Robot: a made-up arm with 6 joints.
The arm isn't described. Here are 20 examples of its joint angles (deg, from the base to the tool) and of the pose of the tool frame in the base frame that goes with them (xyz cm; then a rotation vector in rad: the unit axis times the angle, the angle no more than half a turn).
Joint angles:
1: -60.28 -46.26 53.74 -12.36 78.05 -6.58
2: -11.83 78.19 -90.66 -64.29 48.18 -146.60
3: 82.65 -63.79 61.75 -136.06 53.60 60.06
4: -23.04 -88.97 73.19 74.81 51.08 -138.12
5: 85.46 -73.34 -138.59 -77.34 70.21 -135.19
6: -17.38 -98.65 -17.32 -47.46 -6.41 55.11
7: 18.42 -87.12 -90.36 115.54 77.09 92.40
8: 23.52 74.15 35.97 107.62 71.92 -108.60
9: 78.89 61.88 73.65 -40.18 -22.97 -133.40
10: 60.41 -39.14 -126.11 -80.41 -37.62 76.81
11: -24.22 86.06 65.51 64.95 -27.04 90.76
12: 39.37 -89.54 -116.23 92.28 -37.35 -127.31
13: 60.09 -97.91 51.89 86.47 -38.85 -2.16
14: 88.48 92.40 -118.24 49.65 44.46 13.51
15: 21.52 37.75 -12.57 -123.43 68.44 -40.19
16: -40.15 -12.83 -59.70 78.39 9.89 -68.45
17: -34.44 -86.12 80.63 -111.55 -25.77 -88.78
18: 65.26 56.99 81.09 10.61 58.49 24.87
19: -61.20 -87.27 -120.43 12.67 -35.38 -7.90
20: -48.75 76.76 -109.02 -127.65 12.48 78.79
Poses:
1: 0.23 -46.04 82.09 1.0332 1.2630 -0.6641
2: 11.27 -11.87 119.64 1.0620 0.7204 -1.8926
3: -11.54 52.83 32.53 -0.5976 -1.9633 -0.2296
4: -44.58 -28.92 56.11 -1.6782 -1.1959 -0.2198
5: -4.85 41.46 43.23 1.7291 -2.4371 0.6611
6: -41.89 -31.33 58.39 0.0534 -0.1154 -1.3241
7: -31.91 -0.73 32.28 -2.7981 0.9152 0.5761
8: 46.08 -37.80 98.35 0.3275 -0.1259 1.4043
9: 23.35 -18.22 52.27 1.2515 0.3176 -1.8795
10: 6.52 34.17 25.78 -0.9229 -1.4960 -2.3681
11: 25.58 -0.73 139.15 0.2878 1.8184 -2.1339
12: -46.43 6.08 32.10 -1.9753 -1.9646 0.2707
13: -36.56 34.57 34.32 -1.8609 0.9188 -1.7151
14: 21.39 -20.73 46.90 -1.6682 0.2706 2.2646
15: 37.93 -26.32 79.13 -1.4426 0.2800 -0.8149
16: 27.34 -46.18 73.46 0.2526 0.7296 0.2892
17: -16.54 -36.03 48.73 2.0416 -1.8717 -0.5535
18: 45.10 -26.13 56.94 1.0038 -1.0639 1.2046
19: -26.91 -31.02 97.82 -1.5500 0.5280 -0.0511
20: 27.14 21.36 119.66 -2.4406 0.7832 -0.3452
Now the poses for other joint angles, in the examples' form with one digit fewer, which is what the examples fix.
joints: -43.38 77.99 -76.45 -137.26 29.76 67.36
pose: 26.6 14.2 119.9 -2.826 0.446 -0.977
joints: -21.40 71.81 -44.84 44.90 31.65 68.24
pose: 27.8 -11.8 112.2 -0.073 -1.948 -0.719
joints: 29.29 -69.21 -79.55 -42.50 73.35 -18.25
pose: -18.0 6.2 20.6 1.698 -0.360 -1.508
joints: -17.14 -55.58 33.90 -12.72 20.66 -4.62
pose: -3.6 -32.3 35.0 1.828 0.411 0.123
